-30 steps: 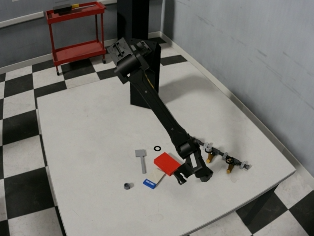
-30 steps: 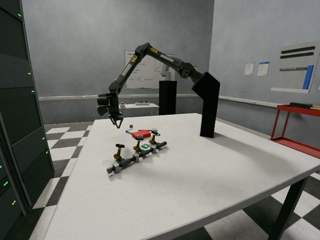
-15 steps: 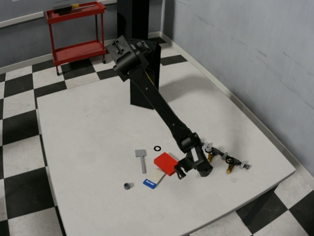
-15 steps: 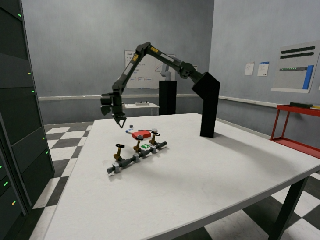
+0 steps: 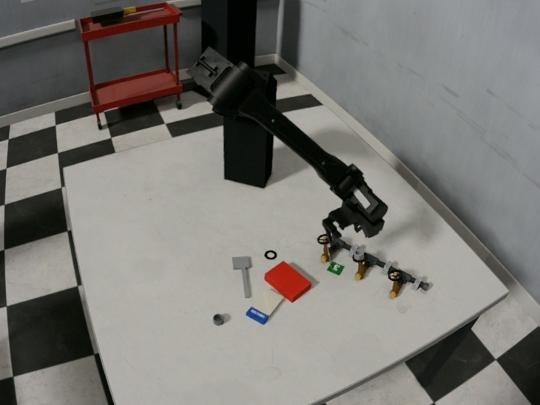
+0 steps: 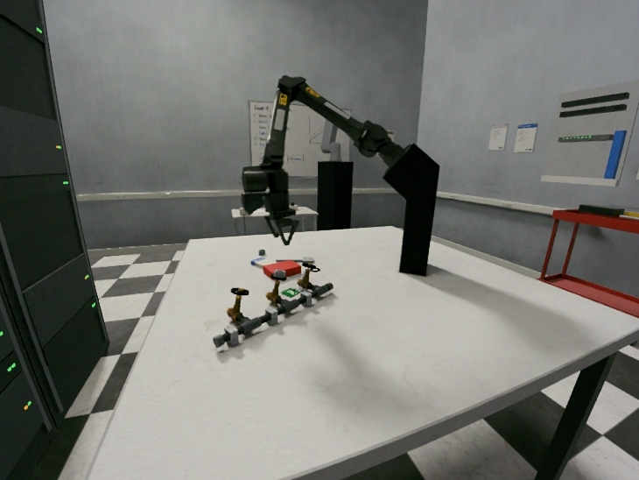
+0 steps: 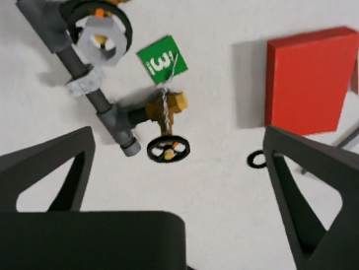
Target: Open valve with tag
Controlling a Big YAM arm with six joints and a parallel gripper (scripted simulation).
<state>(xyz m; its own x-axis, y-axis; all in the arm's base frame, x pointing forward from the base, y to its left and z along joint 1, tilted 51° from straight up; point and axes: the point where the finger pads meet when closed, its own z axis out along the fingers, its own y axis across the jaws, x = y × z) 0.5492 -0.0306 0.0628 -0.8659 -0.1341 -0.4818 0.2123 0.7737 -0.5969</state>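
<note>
Now: the green tag 1 cm behind my hand, 1 cm to the left of it and 18 cm below it. Also, from my hand: grey t-shaped tool 21 cm behind, 20 cm to the right, 17 cm below; then card 7 cm behind, 24 cm to the right, 17 cm below; then red box 8 cm behind, 13 cm to the right, 16 cm below.
</note>
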